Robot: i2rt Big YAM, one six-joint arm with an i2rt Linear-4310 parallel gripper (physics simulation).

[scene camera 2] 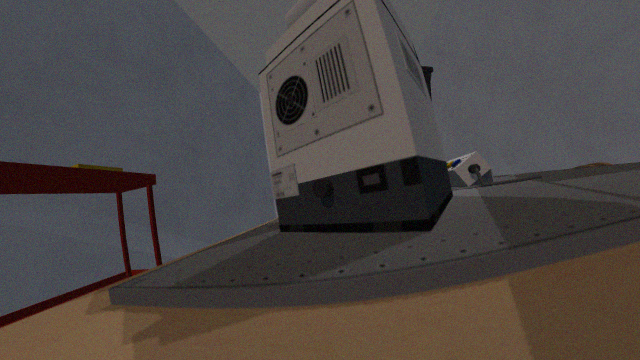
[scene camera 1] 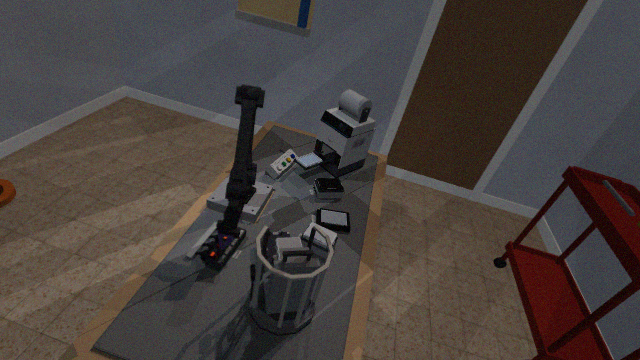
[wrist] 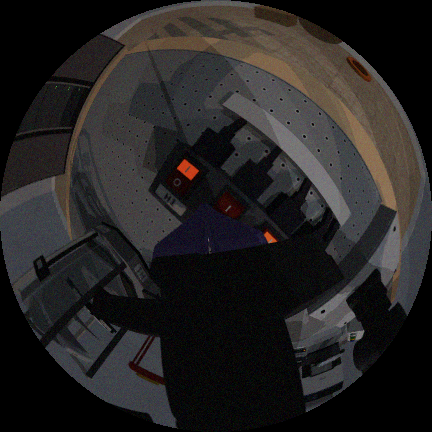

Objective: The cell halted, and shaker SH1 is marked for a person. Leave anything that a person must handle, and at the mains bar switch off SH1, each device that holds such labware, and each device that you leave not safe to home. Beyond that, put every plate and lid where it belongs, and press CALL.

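Places are measured from the arm's base along level axes (x back, y right, z up), in centimetres.
Pixels of known places: gripper, fingertip midpoint: (scene camera 1: 221,248) (wrist: 204,209); arm's base, link origin: (wrist: 364,292).
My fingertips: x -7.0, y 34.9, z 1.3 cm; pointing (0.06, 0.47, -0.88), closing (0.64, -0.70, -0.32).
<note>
Ahead of a thing's pixels: the offset from my fingertips to its top centre. "*": to the spot under its first point.
My gripper (scene camera 1: 225,242) (wrist: 204,209) is shut and empty, its purple fingers right down on the black mains bar @[* dx +0.9, dy +4.8, dz -0.2 cm] (scene camera 1: 213,257) (wrist: 203,183). In the wrist view the H1 rocker @[dx +1.2, dy +3.5, dz +0.3 cm] (wrist: 183,174) glows orange. The rocker beside it @[* dx +1.8, dy -1.4, dz +0.3 cm] (wrist: 228,205), just past my fingertips, is dark red. A third rocker @[dx +0.6, dy -6.5, dz +0.3 cm] (wrist: 268,236) shows an orange corner behind the fingers. The white sealer @[dx -29.3, dy -92.5, dz +40.6 cm] (scene camera 1: 346,134) (scene camera 2: 348,111) has a plate @[dx -15.2, dy -70.4, dz +6.6 cm] (scene camera 1: 308,159) on its tray. A dark shaker @[dx -30.2, dy -61.1, dz +1.9 cm] (scene camera 1: 328,188) carries a plate. The button box @[dx -0.8, dy -68.5, dz +3.4 cm] (scene camera 1: 282,163) (scene camera 2: 465,168) sits beside the sealer.
A cage-like plate hotel @[dx -29.6, dy +9.9, dz +29.2 cm] (scene camera 1: 291,277) (wrist: 68,289) stands right of the mains bar, with plates inside. A black-framed nest @[* dx -38.1, dy -39.0, dz -2.1 cm] (scene camera 1: 333,219) and a white plate (scene camera 1: 320,235) lie behind it. A red cart (scene camera 1: 581,268) (scene camera 2: 76,178) stands off the table to the right.
</note>
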